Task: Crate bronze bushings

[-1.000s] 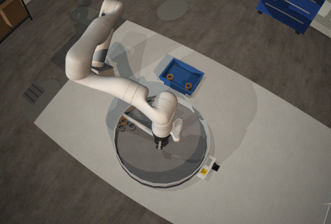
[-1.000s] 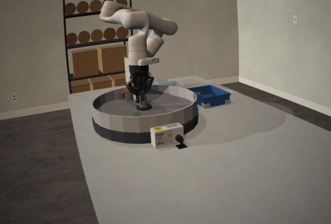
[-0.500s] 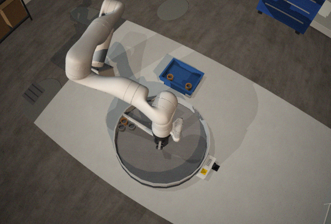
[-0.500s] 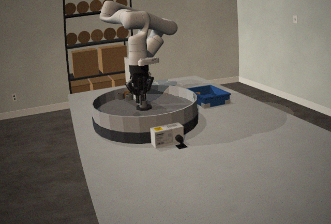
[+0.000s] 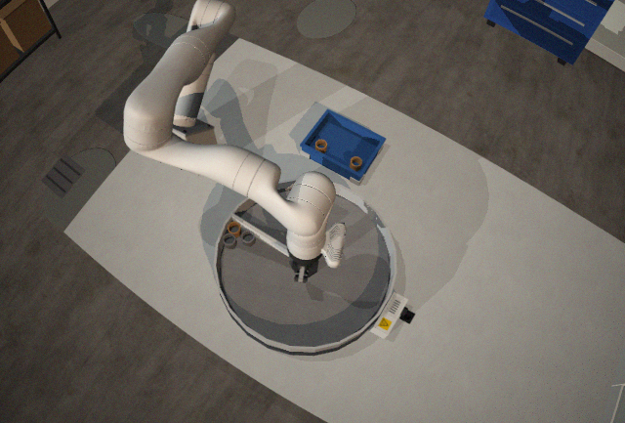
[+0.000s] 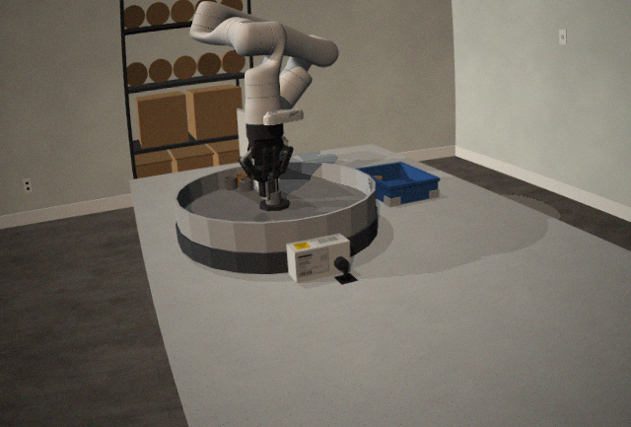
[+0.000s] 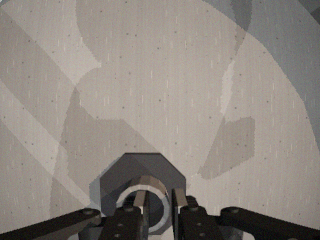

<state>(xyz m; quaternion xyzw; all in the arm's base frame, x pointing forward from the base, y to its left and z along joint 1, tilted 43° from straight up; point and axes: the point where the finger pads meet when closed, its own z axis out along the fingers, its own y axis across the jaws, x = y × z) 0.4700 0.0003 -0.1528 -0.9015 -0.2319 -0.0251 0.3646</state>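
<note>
My hand is 10 mm past the turning table, 10 mm to the right of it and 40 mm above it. Also, from my hand: blue crate: 120 mm behind, 360 mm to the left, 70 mm below.
</note>
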